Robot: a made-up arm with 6 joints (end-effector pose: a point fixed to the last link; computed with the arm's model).
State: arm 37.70 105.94 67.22 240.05 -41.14 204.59
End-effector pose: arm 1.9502 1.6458 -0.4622 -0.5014 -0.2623 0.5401 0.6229
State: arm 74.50 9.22 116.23 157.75 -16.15 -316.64
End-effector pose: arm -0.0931 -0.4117 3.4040 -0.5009 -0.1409 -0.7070 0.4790
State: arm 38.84 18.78 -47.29 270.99 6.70 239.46
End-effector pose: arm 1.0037 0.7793 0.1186 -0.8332 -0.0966 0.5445 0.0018
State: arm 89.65 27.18 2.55 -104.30 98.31 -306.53
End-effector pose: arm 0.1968 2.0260 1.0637 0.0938 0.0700 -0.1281 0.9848
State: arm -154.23 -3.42 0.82 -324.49 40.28 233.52
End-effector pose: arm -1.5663 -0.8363 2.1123 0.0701 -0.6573 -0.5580 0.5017
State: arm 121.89 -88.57 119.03 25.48 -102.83 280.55
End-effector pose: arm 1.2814 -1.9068 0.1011 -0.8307 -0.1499 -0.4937 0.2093
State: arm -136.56 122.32 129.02 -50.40 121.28 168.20
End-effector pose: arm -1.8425 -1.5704 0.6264 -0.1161 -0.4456 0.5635 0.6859
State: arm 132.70 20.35 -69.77 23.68 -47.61 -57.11
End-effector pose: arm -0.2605 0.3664 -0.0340 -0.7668 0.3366 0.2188 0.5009
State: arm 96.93 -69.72 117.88 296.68 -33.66 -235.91
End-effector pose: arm 0.2153 -2.5607 0.7967 0.4459 -0.7373 -0.3880 0.3273
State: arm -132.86 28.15 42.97 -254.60 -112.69 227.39
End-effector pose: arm -1.4939 -1.3585 2.1979 0.3413 0.3924 0.7238 0.4535
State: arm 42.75 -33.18 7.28 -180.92 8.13 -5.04
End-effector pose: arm 0.6308 0.5837 2.8334 -0.8875 -0.3641 -0.2408 0.1474
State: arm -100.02 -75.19 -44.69 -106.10 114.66 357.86
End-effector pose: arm -0.2369 -0.3760 1.8522 0.0637 0.8319 0.4666 0.2935
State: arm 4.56 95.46 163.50 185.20 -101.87 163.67
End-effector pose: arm 1.3925 0.1282 2.2288 0.0087 -0.9836 0.1580 0.0869
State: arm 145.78 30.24 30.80 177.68 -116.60 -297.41
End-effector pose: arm -1.7521 1.2000 1.9346 -0.5703 -0.2963 -0.4619 0.6113
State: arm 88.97 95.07 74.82 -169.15 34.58 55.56
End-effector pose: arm 0.0702 2.7604 0.0773 0.3842 0.6622 0.0535 0.6411
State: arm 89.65 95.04 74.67 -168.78 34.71 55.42
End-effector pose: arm 0.0382 2.7595 0.0743 0.3789 0.6630 0.0568 0.6431
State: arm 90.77 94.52 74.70 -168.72 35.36 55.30
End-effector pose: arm -0.0154 2.7644 0.0980 0.3731 0.6659 0.0617 0.6431
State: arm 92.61 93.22 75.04 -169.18 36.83 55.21
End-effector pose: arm -0.1049 2.7759 0.1655 0.3665 0.6724 0.0691 0.6393
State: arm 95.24 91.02 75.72 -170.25 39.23 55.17
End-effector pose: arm -0.2350 2.7878 0.2834 0.3586 0.6834 0.0792 0.6310
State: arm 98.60 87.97 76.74 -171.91 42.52 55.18
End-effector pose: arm -0.4031 2.7876 0.4506 0.3482 0.6992 0.0917 0.6176
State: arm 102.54 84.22 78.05 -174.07 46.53 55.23
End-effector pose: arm -0.5993 2.7610 0.6589 0.3341 0.7197 0.1062 0.5993
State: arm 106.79 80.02 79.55 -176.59 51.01 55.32
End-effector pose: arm -0.8047 2.6977 0.8933 0.3153 0.7436 0.1219 0.5768
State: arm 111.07 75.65 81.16 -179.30 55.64 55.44
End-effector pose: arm -0.9984 2.5970 1.1369 0.2922 0.7690 0.1382 0.5515
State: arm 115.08 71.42 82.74 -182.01 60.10 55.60
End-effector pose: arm -1.1619 2.4688 1.3696 0.2658 0.7935 0.1543 0.5253
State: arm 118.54 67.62 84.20 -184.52 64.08 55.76
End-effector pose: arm -1.2837 2.3319 1.5749 0.2391 0.8147 0.1691 0.5005
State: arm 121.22 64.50 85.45 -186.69 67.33 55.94
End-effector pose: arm -1.3622 2.2076 1.7405 0.2155 0.8314 0.1817 0.4790
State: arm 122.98 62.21 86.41 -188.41 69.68 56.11
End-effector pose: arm -1.4028 2.1133 1.8601 0.1978 0.8431 0.1910 0.4622
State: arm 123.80 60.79 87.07 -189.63 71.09 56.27
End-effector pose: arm -1.4143 2.0580 1.9347 0.1879 0.8502 0.1964 0.4508
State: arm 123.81 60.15 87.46 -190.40 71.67 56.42
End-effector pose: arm -1.4058 2.0400 1.9706 0.1855 0.8537 0.1981 0.4444
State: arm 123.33 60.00 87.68 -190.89 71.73 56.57
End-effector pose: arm -1.3866 2.0457 1.9827 0.1877 0.8551 0.1976 0.4411
